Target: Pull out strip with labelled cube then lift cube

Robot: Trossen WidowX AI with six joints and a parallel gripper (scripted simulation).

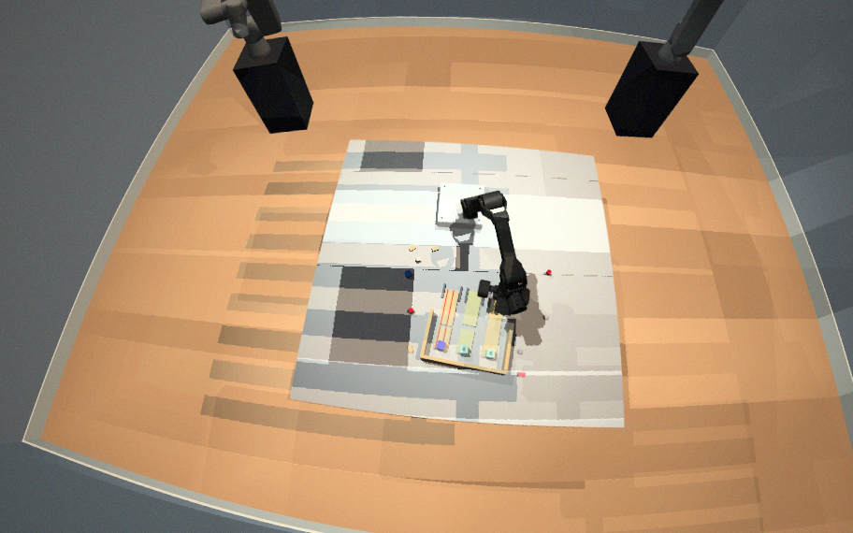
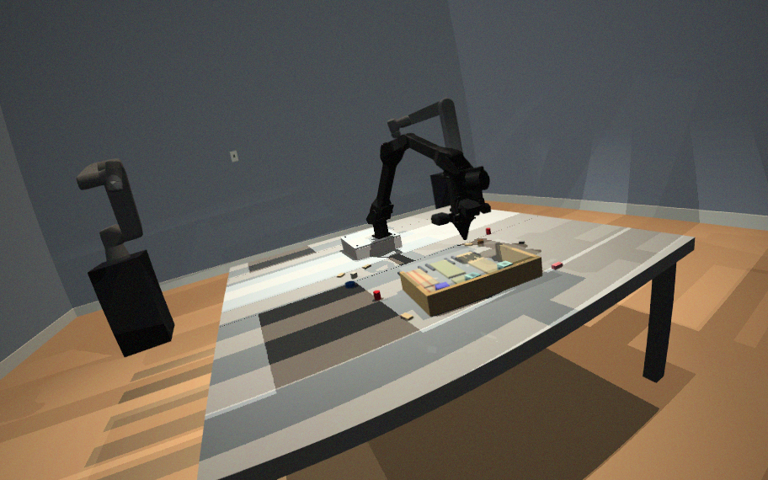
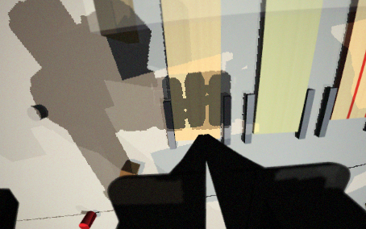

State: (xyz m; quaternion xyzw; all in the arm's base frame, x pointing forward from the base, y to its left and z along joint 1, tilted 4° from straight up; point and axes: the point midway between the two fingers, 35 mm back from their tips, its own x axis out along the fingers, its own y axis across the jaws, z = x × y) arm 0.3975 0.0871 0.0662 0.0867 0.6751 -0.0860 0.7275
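Right now my gripper tip is 90 mm short of the tan strip, 20 mm to the left of it and 60 mm above it. Round my gripper tip: tan block (50 mm behind, 110 mm to the left, 50 mm below); blue disc (140 mm behind, 360 mm to the right, 60 mm below).
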